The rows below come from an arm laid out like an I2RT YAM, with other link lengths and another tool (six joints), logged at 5 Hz.
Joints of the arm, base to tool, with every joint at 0 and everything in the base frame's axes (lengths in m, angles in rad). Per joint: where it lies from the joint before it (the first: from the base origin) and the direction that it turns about. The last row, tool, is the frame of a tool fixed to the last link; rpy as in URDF.
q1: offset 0.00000 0.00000 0.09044 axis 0 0 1
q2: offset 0.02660 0.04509 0.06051 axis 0 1 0
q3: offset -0.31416 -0.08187 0.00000 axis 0 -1 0
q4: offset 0.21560 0.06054 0.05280 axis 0 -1 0
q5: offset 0.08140 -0.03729 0.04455 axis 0 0 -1
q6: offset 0.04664 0.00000 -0.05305 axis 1 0 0
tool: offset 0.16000 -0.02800 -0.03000 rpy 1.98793 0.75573 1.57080
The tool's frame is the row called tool.
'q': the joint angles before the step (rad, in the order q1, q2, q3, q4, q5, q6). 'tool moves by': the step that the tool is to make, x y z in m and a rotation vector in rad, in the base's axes. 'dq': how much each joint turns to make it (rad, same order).
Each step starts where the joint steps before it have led.
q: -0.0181 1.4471 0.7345 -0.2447 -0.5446 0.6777
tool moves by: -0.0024 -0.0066 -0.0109 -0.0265 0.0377 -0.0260
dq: -0.0010 0.0213 -0.0046 -0.0082 0.0366 0.0063
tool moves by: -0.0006 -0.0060 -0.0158 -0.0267 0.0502 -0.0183
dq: 0.0001 0.0502 0.0005 0.0007 0.0332 0.0012
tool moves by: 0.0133 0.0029 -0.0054 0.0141 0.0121 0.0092
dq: 0.0005 0.0670 0.0352 0.0192 -0.0163 -0.0006
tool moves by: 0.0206 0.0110 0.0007 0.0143 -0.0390 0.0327
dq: 0.0257 0.0508 0.0308 0.0597 -0.0161 0.0016
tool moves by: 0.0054 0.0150 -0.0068 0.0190 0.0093 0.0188
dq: 0.0381 0.0428 0.0028 0.0460 -0.0060 0.0305
